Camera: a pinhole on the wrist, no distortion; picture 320 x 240 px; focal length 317.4 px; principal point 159.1 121.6 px. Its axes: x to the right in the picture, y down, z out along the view. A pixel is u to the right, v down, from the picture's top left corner.
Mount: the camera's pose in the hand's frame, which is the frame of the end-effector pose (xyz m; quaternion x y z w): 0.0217 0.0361 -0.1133 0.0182 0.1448 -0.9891 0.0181
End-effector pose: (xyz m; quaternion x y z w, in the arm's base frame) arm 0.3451 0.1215 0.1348 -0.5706 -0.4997 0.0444 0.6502
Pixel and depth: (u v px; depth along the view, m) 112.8 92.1 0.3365
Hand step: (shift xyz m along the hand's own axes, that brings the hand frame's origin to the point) 0.0591 -0.0291 0.2198
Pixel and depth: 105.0 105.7 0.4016
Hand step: 0.0769 -0.0579 0.2798
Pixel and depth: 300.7 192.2 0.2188
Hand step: -0.0805 -0.0763 0.0782
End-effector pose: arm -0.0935 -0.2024 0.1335 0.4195 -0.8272 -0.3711 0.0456
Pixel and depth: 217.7 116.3 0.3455
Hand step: -0.0529 -0.0595 0.2165
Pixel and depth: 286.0 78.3 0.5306
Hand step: -0.2095 -0.0534 0.4066
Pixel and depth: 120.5 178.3 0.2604
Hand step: 0.0472 -0.0822 0.1240
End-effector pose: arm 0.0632 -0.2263 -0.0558 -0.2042 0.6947 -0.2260 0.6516
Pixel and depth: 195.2 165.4 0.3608
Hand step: -0.0283 -0.1164 0.2162
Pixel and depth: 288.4 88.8 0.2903
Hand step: -0.1066 -0.0221 0.1683
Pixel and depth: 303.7 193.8 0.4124
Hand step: -0.1748 -0.1779 0.2470
